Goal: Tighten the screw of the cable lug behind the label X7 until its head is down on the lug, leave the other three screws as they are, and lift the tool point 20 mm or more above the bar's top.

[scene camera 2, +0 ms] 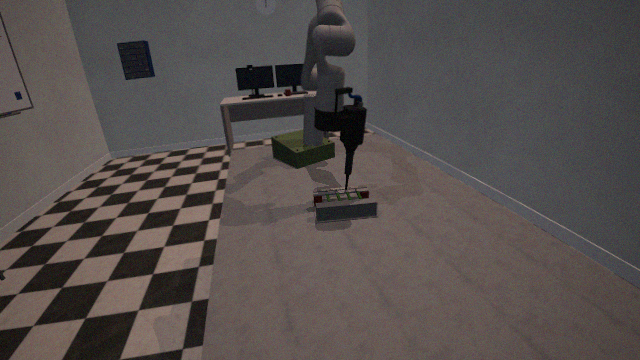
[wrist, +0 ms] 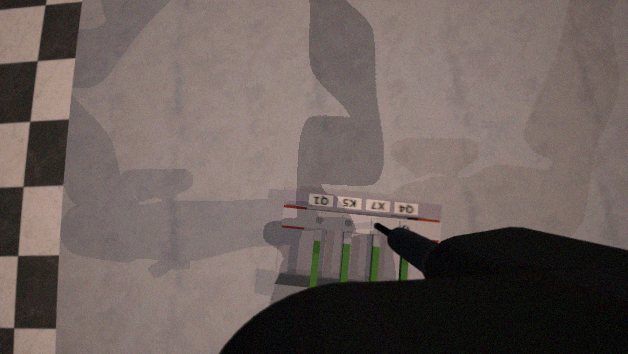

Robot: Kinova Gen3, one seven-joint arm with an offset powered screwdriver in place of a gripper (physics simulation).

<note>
In view: a grey housing (scene camera 2: 355, 208).
The grey housing also shows in the wrist view (wrist: 285, 285).
</note>
